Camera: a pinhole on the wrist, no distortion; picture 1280 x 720 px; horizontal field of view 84.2 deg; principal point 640.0 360.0 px. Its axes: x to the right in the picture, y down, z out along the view. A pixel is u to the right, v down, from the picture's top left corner.
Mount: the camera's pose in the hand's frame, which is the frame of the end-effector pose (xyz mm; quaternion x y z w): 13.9 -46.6 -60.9 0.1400 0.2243 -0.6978 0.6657
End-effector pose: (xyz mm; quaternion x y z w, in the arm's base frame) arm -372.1 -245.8 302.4 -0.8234 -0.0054 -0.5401 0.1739
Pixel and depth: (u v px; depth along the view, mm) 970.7 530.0 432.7
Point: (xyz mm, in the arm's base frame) -221.4 198.4 485.6
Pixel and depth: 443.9 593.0 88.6
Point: -342.4 -182.7 361.5
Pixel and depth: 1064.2 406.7 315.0
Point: -321.0 123.5 412.1
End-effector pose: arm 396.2 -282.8 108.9 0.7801 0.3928 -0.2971 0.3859
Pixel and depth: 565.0 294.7 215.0
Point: 270.6 -338.2 -26.8
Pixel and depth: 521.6 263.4 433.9
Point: 173.8 -499.3 -155.8
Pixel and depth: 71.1 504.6 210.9
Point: 406.3 -411.7 -67.5
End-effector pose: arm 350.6 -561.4 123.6 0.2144 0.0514 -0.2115 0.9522
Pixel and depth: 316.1 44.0 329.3
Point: 241.0 -728.5 394.2
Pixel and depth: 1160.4 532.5 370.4
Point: 262.2 -1039.2 20.6
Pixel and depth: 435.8 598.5 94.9
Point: 372.8 -654.1 112.7
